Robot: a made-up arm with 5 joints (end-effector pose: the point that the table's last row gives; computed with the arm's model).
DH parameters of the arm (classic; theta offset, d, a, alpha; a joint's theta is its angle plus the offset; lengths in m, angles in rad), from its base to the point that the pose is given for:
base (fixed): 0 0 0 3.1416
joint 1: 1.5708 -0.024 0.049 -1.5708
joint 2: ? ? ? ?
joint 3: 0 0.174 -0.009 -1.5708
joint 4: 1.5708 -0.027 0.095 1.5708
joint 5: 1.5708 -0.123 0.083 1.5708
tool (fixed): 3.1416 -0.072 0 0
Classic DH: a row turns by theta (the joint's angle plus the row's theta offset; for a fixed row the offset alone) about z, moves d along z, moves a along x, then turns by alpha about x.
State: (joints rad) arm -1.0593 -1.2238 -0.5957 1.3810 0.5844
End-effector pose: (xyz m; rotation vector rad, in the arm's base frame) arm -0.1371 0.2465 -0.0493 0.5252 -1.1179 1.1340
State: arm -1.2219 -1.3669 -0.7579 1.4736 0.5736
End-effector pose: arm -0.1791 0.2271 -0.0185 0.7534 -1.2041 1.1708
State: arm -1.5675 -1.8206 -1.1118 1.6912 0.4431
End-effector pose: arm -0.2385 0.1654 0.0899 1.1955 -1.0928 0.9995
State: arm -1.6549 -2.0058 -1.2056 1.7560 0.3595
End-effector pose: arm -0.2382 0.1477 0.1335 1.2567 -0.9363 0.9053
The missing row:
joint 2: 0 -0.162 -0.013 1.5708
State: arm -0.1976 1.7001 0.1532 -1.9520 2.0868
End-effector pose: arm 0.2948 -0.0607 0.1305 0.4153 -2.1838 -0.1371
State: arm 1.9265 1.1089 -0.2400 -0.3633 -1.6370
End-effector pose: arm -0.0248 -0.1079 -0.0127 1.2037 1.9220 -1.6759
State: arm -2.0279 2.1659 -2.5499 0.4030 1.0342
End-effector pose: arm 0.1631 0.1451 0.2036 1.2511 -0.9561 -1.8861
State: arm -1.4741 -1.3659 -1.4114 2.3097 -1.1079
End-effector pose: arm -0.2761 0.1504 -0.1037 -0.0693 -0.5546 0.7602
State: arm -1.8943 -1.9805 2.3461 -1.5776 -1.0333
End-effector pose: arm 0.0180 0.1426 0.1851 0.9014 1.7783 -1.2186
